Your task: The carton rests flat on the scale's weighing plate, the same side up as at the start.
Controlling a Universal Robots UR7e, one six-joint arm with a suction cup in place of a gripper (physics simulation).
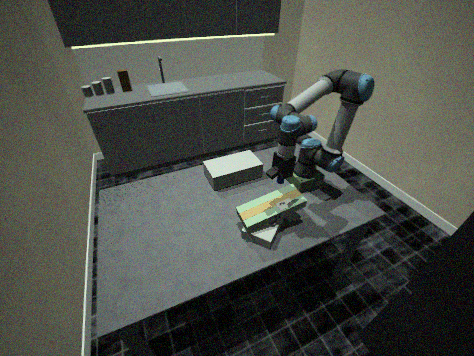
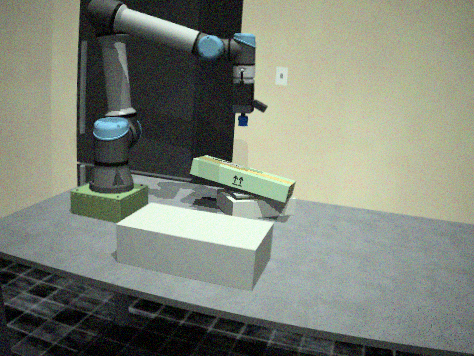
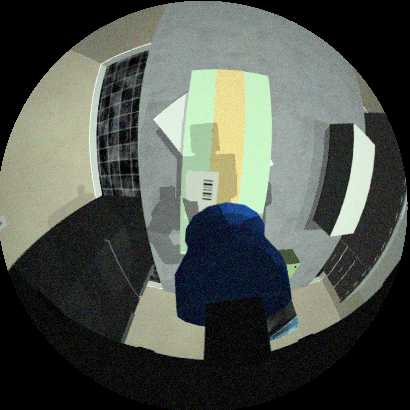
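Pixels of known places: hand, tool point: (image 1: 280, 181) (image 2: 242, 125) (image 3: 225, 239); arm's base, link origin: (image 1: 304, 171) (image 2: 111, 187).
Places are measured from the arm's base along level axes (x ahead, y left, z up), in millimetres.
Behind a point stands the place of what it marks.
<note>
The long pale green carton (image 1: 256, 212) {x 517, y 181, z 52 mm} (image 2: 215, 173) {x 332, y 123, z 57 mm} (image 3: 257, 125) {x 478, y 129, z 62 mm}, with an orange tape strip and a label on top, lies tilted across the white scale (image 1: 265, 236) {x 530, y 284, z -19 mm} (image 2: 235, 206) {x 417, y 69, z -34 mm} (image 3: 172, 120) {x 513, y 280, z -19 mm}. Its end toward the robot base is raised and its far end is low; whether the low end touches anything is unclear. The up arrows on its side point up. The carton hides most of the weighing plate. My gripper (image 1: 281, 180) (image 2: 243, 120) (image 3: 227, 250), a blue suction cup, is off and holds nothing. It hangs above the carton, clear of it.
A large white box (image 1: 232, 165) {x 398, y -269, z 27 mm} (image 2: 195, 240) {x 404, y -398, z 24 mm} (image 3: 361, 185) {x 385, y -308, z 27 mm} stands on the grey table (image 1: 160, 240) {x 983, y -8, z -79 mm} (image 2: 360, 280) {x 814, y -286, z -79 mm}, on the kitchen counter's side of the carton. The arm's green base block (image 1: 309, 181) {x 33, y 84, z -14 mm} (image 2: 95, 202) {x -9, y -103, z -23 mm} stands near the carton's raised end.
</note>
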